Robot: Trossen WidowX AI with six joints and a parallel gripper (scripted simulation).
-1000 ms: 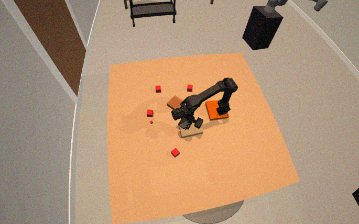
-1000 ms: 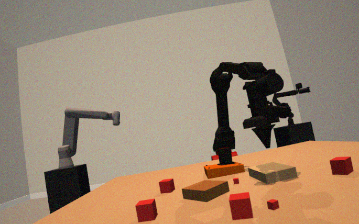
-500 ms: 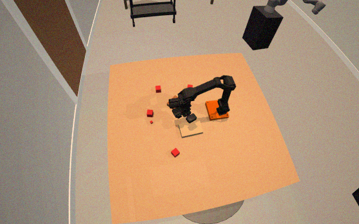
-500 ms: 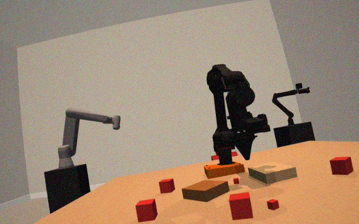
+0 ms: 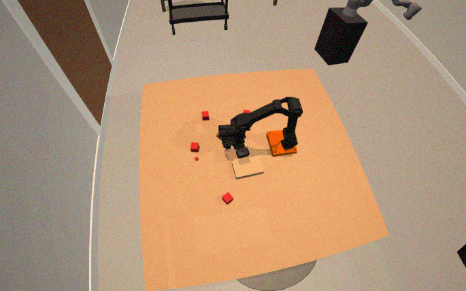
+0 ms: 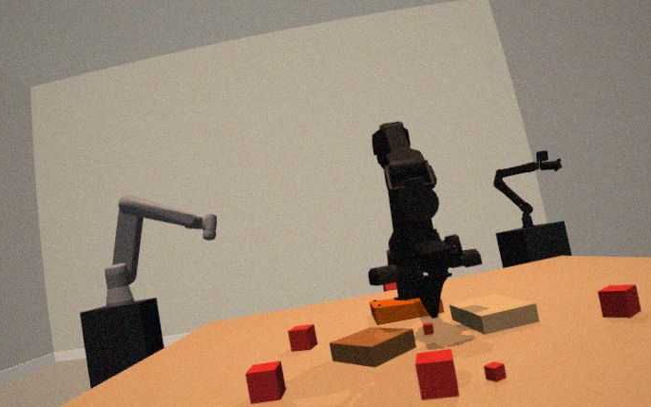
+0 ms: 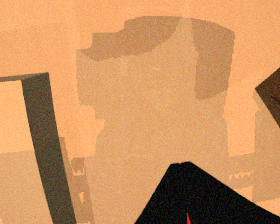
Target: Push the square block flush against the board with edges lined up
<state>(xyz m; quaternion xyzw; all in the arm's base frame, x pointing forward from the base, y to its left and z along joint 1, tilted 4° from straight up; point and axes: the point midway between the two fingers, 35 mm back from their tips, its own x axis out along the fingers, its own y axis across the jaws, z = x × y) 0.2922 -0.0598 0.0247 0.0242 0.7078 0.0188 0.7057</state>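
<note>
Right now the brown square block is 1 cm ahead of my gripper tip, 11 cm to the right of it and 2 cm below it. Also, from my gripper tip: pale tan board 2 cm behind, 12 cm to the left, 2 cm below.
</note>
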